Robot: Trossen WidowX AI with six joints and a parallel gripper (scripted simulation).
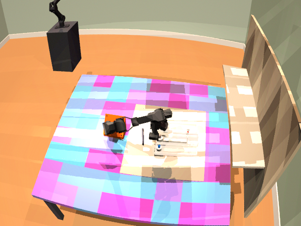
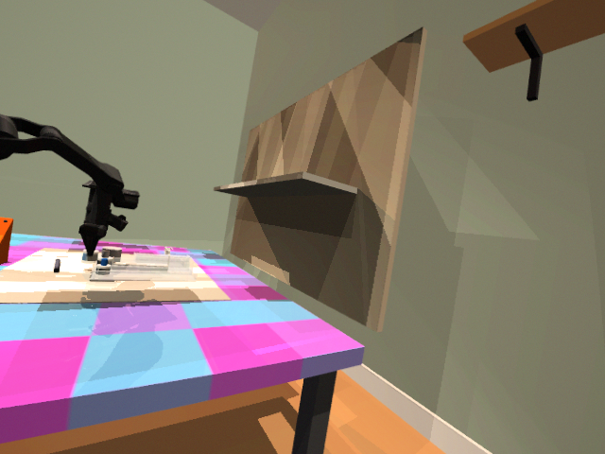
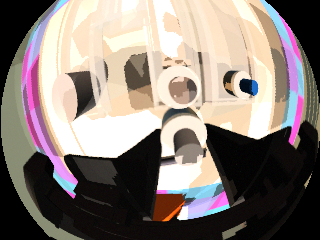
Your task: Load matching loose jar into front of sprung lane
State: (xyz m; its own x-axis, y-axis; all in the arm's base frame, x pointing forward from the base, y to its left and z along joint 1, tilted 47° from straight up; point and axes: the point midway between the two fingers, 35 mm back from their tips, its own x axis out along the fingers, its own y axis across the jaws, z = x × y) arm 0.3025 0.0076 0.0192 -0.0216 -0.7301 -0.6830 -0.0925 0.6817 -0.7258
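The thin dark rod is 8 cm behind my gripper tip, 2 cm to the left of it and 4 cm below it. Round my gripper tip: clear sprung lane (18 cm ahead, 4 cm to the left, 3 cm below); red mark (22 cm ahead, 6 cm to the left, 2 cm above); pusher plate (14 cm ahead, 4 cm to the left).
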